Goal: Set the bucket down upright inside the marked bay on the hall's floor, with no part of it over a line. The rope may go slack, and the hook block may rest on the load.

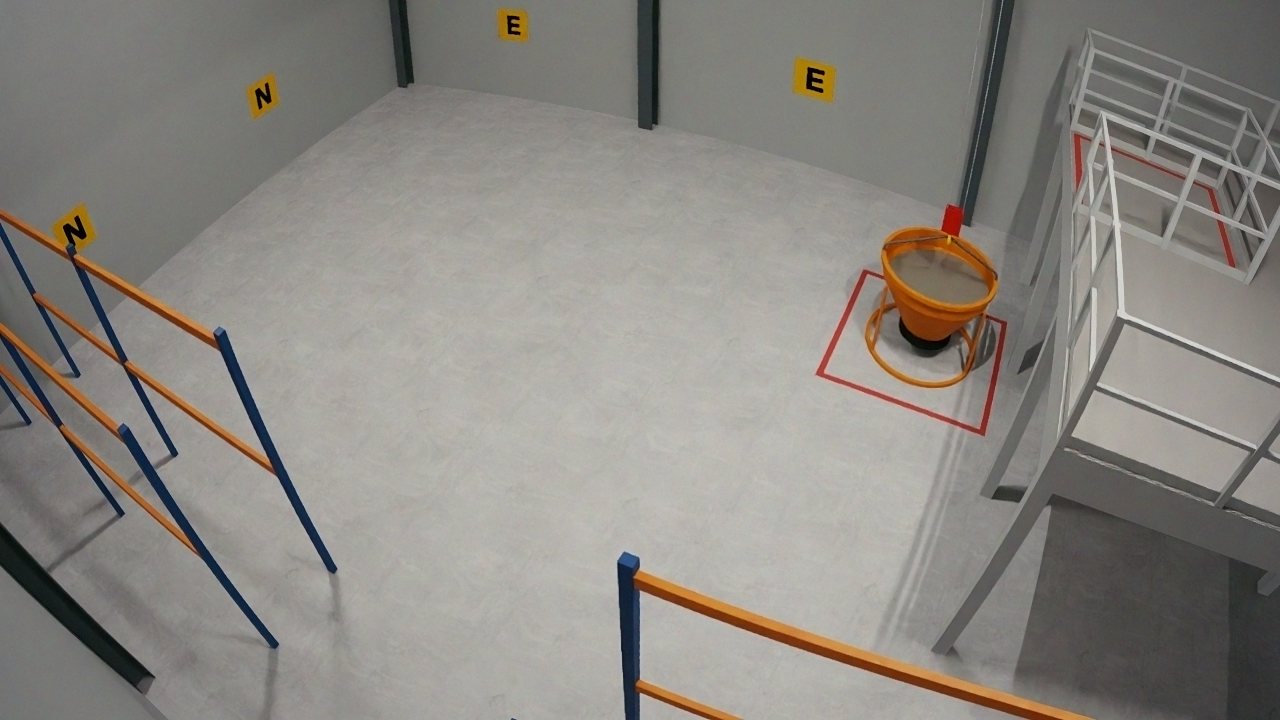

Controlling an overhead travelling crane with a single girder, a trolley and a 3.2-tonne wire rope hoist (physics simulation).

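Note:
The orange bucket, with a grey inside and a black outlet, is upright at the right of the hall. Its round foot ring shows within the red outline of the marked bay, apart from the front and left lines. The bucket's upper part hides some of the back line. No gap shows under the ring, but floor contact is hard to tell. My gripper, the hook under the red hook block, is at the middle of the bucket's bail and appears hooked on it. The rope is too thin to judge its tension.
A grey platform with white railings stands close to the right of the bay; a red outline marks its deck. Blue and orange rack frames stand at the left. Another rack frame stands at the front. The E-marked wall is behind.

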